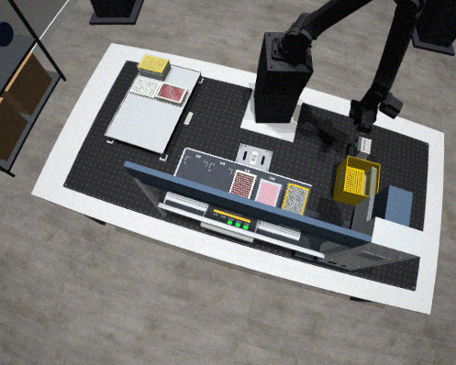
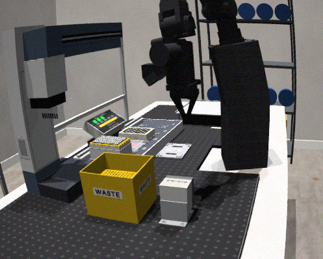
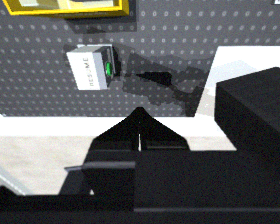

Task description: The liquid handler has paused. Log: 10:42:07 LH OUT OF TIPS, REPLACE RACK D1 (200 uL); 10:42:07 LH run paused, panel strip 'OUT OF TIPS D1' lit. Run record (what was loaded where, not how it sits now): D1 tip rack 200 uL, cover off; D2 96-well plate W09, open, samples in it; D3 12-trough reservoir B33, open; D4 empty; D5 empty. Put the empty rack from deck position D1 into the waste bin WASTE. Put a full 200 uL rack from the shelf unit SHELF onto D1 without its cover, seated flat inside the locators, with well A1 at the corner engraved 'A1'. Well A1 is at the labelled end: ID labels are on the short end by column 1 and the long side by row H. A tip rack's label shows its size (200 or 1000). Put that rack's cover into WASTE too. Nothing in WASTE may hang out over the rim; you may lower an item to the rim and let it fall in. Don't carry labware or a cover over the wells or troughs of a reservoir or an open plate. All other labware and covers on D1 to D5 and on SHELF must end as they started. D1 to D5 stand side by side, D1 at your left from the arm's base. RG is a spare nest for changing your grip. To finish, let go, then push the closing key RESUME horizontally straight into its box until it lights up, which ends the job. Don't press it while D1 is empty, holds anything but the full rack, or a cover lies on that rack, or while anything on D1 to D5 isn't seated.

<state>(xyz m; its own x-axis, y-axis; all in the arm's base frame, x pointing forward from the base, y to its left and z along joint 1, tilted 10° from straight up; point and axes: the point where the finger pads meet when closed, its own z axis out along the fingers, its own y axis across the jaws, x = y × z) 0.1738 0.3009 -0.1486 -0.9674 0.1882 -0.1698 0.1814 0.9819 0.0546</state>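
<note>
Right now my hand is 20 mm short of the grey resume box, 80 mm to the right of it and 170 mm above it. Round my hand: handler head: 410 mm ahead, 10 mm to the right, 140 mm above; clear rack cover: 190 mm ahead, 120 mm to the left, 170 mm below; yellow waste bin: 180 mm ahead, 70 mm to the left, 200 mm below.
</note>
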